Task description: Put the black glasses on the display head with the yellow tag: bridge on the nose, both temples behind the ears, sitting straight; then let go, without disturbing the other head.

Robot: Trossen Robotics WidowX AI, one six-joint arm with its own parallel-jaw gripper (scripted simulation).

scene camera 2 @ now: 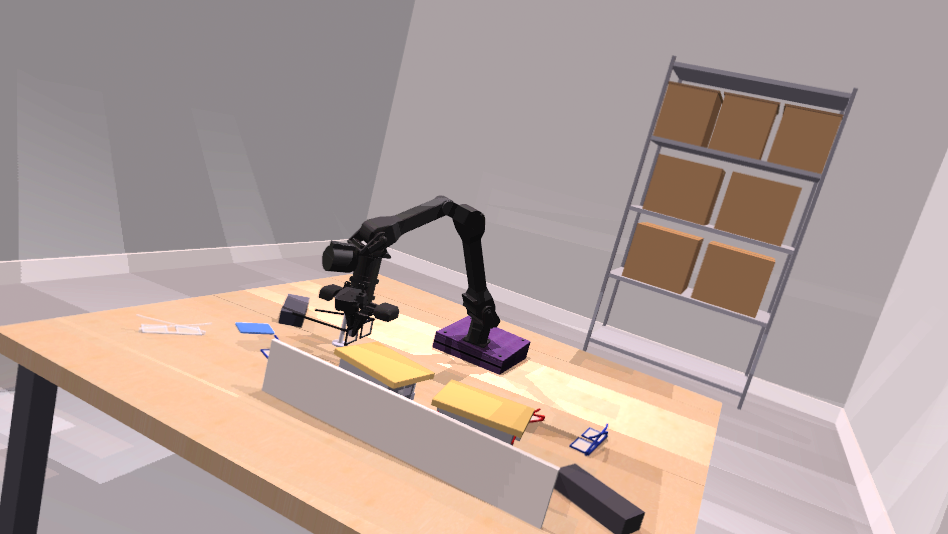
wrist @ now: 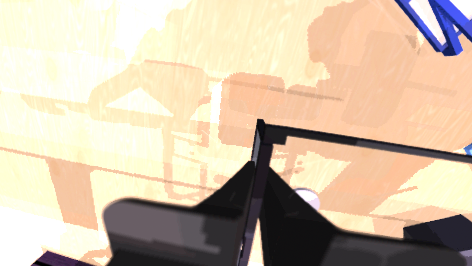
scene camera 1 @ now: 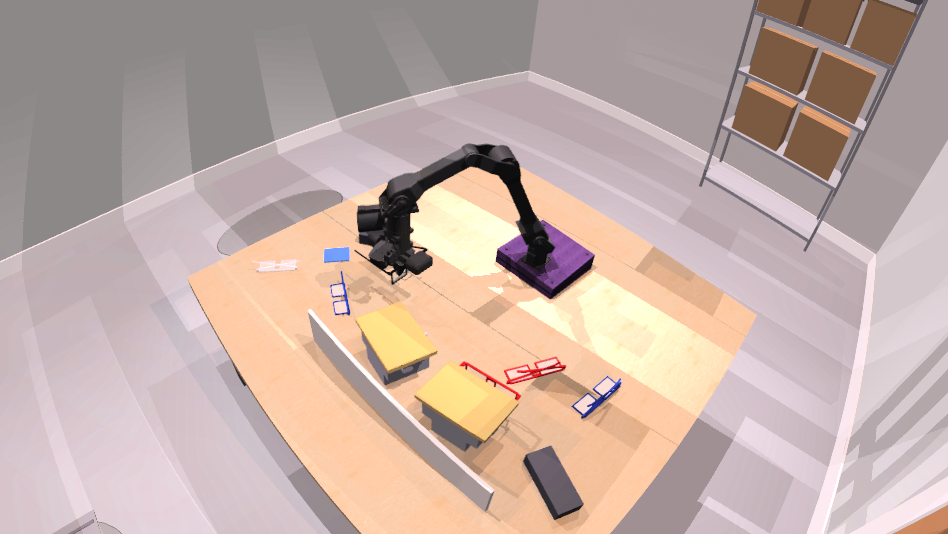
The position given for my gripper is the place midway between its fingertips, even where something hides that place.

Note:
In view: my gripper (scene camera 2: 351, 336), a dark box (scene camera 2: 299, 304) and a display head (scene camera 2: 373, 361).
My gripper also shows in the wrist view (wrist: 256, 168) and in scene camera 1 (scene camera 1: 399, 274).

